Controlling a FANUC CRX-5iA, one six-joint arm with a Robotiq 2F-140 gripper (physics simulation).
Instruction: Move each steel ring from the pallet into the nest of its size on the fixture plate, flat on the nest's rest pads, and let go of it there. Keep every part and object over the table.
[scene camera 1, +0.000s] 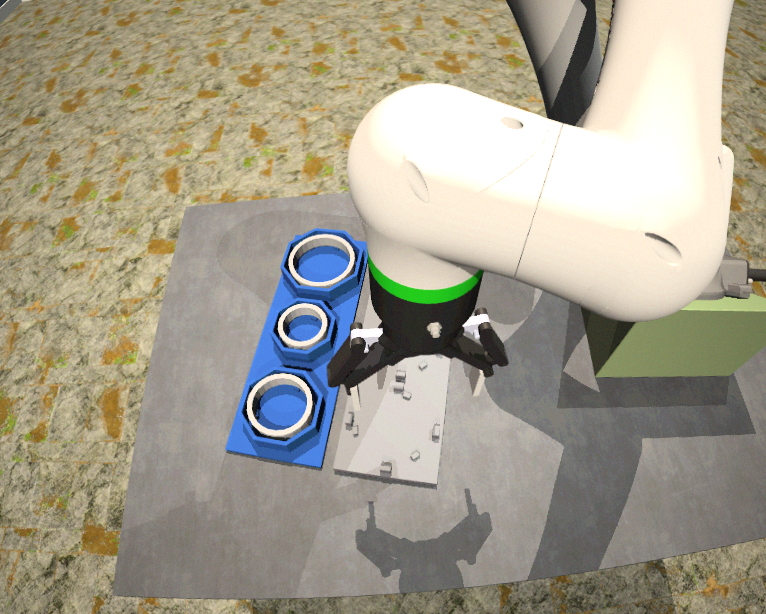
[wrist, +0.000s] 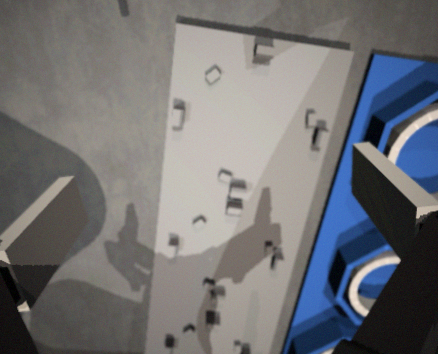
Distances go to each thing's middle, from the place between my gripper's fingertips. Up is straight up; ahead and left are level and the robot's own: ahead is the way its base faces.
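Scene:
From my hand: grey fixture plate (scene camera 1: 391, 428), 170 mm to the right, 20 mm ahead, 180 mm below. Steel ring (scene camera 1: 319, 240), 330 mm to the right of my hand, 180 mm ahead, 160 mm below. Blue pallet (scene camera 1: 311, 453), 200 mm ahead of my hand, 190 mm to the right, 190 mm below.

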